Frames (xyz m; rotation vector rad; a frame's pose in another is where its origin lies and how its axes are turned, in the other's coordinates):
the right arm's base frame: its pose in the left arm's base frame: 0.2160 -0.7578 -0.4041 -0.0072 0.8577 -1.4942
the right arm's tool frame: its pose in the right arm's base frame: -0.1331 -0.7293 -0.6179 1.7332 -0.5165 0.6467
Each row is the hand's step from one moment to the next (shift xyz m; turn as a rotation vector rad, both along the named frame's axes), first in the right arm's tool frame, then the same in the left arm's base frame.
Working: the right arm's tool frame: its pose in the left arm's base frame: -0.6939 -0.4364 -0.4151 1.0011 -0.9411 -1.0858

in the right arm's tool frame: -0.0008 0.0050 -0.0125 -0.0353 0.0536 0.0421
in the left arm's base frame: 0.0129 0.0037 0.0013 -0.0339 0.0358 0.0588
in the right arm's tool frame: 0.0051 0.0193 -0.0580 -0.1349 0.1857 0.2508
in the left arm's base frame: 0.0607 0.0080 0.0031 -0.2192 0.1186 0.2312
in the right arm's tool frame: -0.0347 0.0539 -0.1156 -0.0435 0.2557 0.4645
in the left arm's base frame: 0.1156 0.0620 0.0160 -0.3854 0.0048 0.3667
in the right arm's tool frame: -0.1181 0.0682 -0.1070 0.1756 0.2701 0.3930
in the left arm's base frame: 0.0939 0.1439 0.0228 -0.2690 -0.1938 0.3851
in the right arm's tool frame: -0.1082 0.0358 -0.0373 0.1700 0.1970 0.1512
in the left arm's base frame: 0.0219 0.1173 0.0120 -0.0594 -0.1592 0.2484
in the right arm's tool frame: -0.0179 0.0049 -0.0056 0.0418 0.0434 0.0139
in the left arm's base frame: 0.0028 0.0191 0.0012 0.0062 -0.0360 0.0499
